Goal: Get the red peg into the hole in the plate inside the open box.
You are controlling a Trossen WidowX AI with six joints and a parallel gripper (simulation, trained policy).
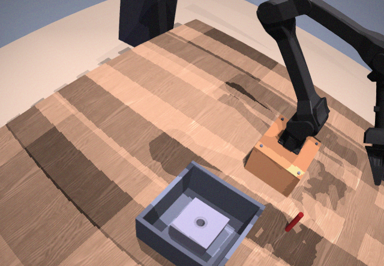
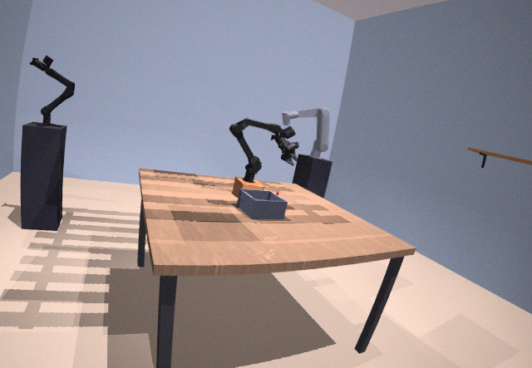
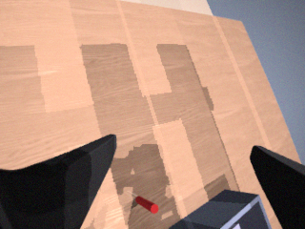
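My gripper tip is now 22 cm above the red peg, 10 cm to the left of it and 3 cm short of it. Also, from my gripper tip: grey box (28 cm to the right, 23 cm below, 16 cm ahead).
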